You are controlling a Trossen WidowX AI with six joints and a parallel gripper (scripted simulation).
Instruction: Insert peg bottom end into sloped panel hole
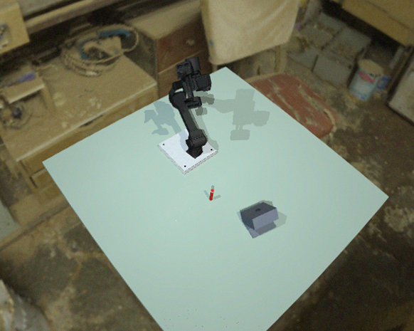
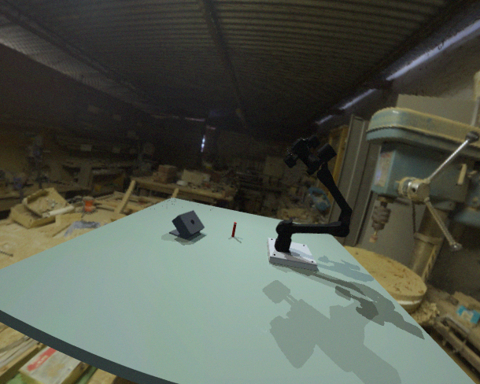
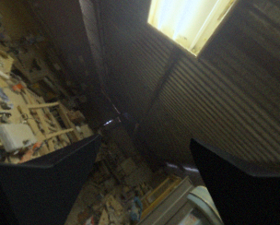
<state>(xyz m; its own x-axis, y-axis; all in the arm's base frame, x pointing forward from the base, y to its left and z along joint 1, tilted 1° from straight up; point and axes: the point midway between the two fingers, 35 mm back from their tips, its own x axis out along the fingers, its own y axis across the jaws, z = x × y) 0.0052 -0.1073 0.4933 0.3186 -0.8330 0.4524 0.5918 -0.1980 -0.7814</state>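
The red peg is 480 mm below my gripper tip, 220 mm ahead of it and 10 mm to the right of it. From my gripper tip the other things lie so: grey sloped panel: 490 mm below, 450 mm ahead, 50 mm to the left.
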